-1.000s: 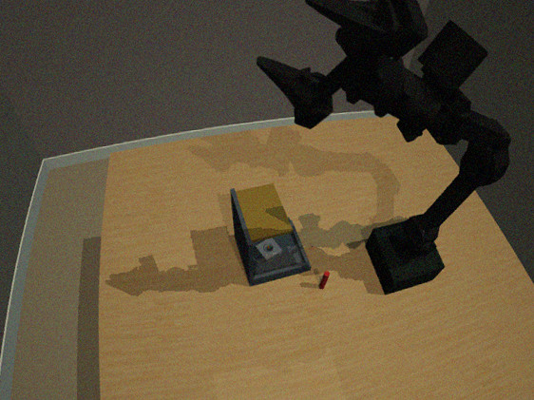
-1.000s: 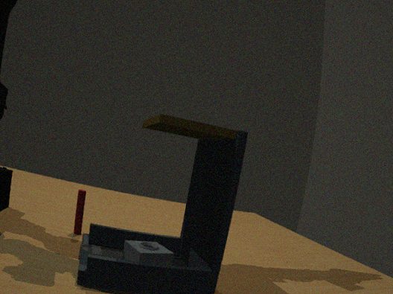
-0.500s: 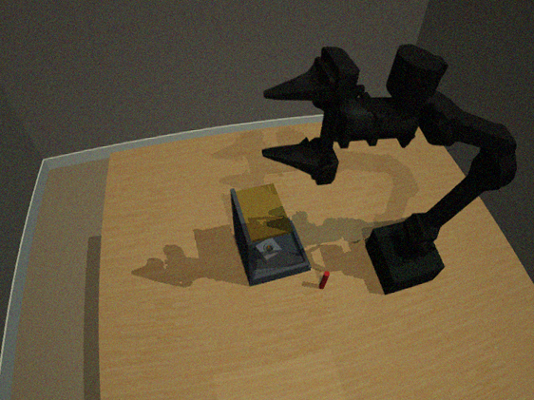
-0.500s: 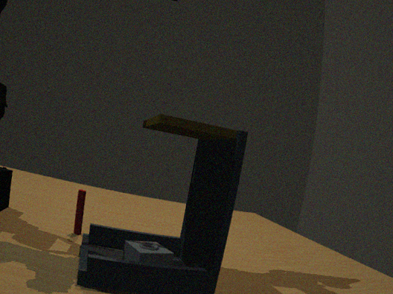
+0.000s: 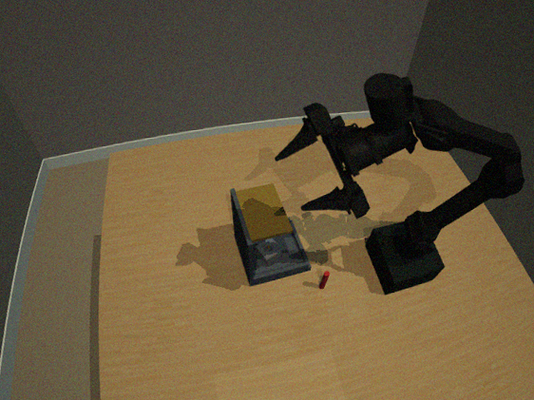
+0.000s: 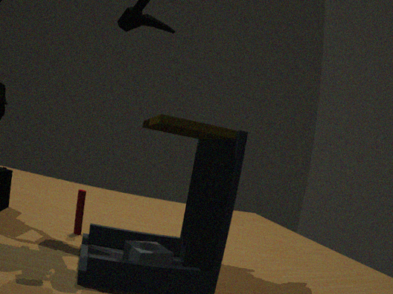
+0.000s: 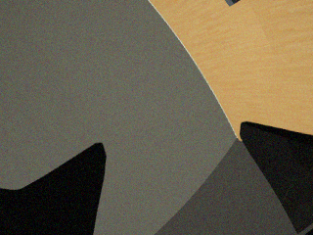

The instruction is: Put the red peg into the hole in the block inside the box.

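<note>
Now: the red peg 120 mm behind my gripper tip, 10 mm to the left of it and 390 mm below it. Also, from my gripper tip: back wall: 60 mm ahead, 110 mm to the right, 320 mm below; then yellow roof: 10 mm ahead, 120 mm to the right, 220 mm below.
</note>
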